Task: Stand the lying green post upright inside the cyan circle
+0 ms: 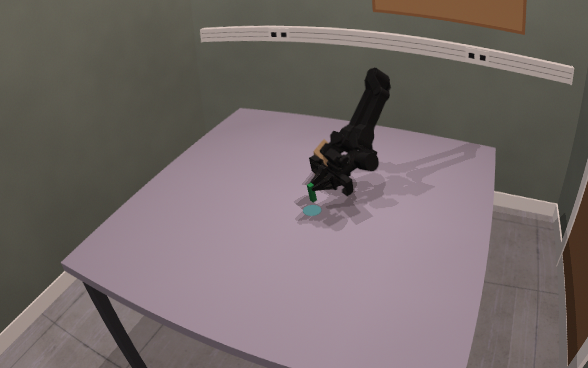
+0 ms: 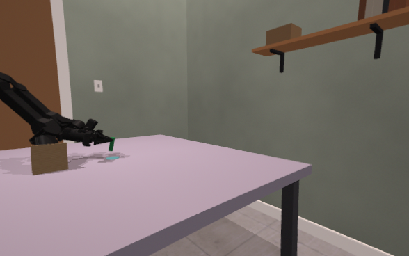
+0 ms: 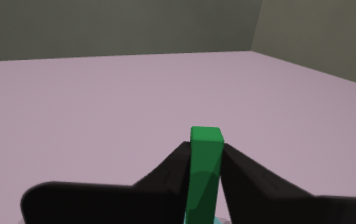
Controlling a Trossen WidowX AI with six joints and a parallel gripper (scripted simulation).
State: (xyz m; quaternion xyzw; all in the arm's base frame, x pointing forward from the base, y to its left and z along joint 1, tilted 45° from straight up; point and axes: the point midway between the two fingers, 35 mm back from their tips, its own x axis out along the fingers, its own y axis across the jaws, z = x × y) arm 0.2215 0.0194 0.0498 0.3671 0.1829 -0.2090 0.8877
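The cyan circle lies 2 cm ahead of my hand, 2 cm to the right of it and 9 cm below it. Round my hand: green post 2 cm ahead, 1 cm to the right, 3 cm below.
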